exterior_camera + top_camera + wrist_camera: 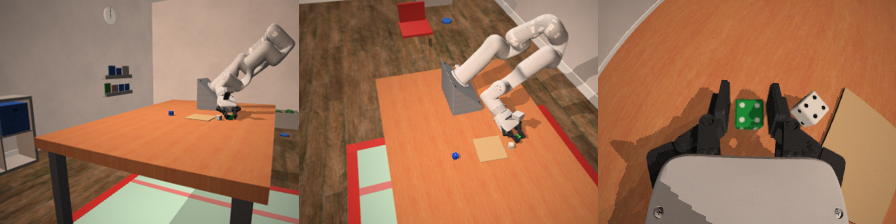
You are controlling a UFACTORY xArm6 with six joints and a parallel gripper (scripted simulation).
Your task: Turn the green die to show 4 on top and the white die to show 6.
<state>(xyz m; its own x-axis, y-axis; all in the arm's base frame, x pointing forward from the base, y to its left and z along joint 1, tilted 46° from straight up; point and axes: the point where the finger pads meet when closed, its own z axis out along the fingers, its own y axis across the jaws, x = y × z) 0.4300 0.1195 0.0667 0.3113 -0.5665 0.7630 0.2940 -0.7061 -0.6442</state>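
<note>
Right now my hand is 1 cm above the green die. From my hand the other things lie so: tan mat 1 cm behind, 16 cm to the right, 2 cm below; blue die 3 cm behind, 34 cm to the right, 1 cm below; white die 2 cm ahead, 6 cm to the right, 1 cm below.
</note>
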